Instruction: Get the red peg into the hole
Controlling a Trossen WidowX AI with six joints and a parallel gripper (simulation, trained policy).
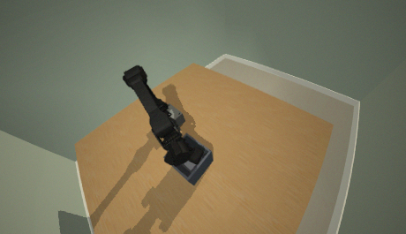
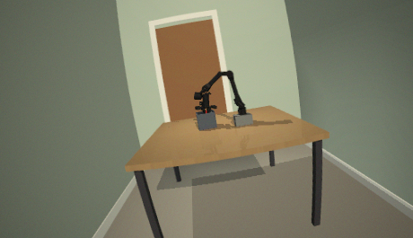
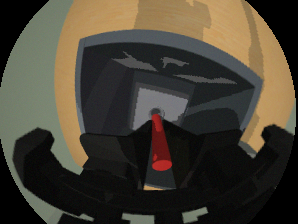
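Right now the red peg is 2 cm above my gripper tip. Round my gripper tip: light grey plate: 5 cm below.
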